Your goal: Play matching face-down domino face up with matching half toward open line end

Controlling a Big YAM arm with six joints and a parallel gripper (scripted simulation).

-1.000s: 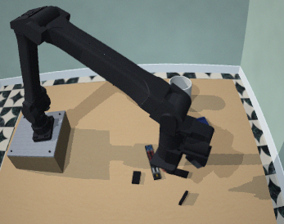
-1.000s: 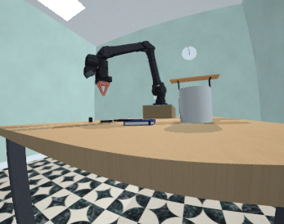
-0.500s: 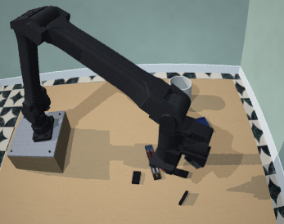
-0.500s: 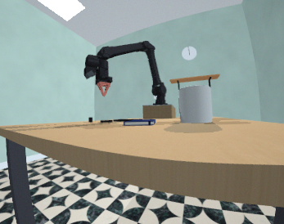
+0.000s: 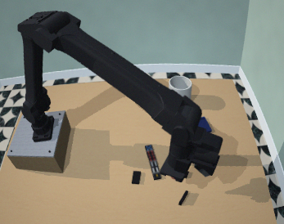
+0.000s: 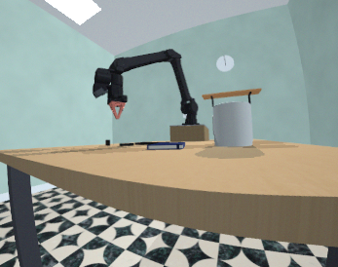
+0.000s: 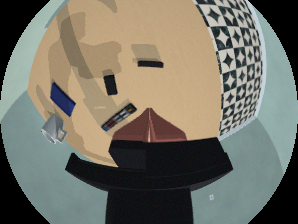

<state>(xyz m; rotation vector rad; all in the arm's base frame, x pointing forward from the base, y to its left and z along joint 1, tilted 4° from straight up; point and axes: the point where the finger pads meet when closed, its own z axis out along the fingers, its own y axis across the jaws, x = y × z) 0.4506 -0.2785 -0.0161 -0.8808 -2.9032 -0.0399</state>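
The domino is 4 cm ahead of my hand, 3 cm to the right of it and 12 cm below it. Round my hand: white mug 12 cm ahead, 46 cm to the left, 8 cm below.
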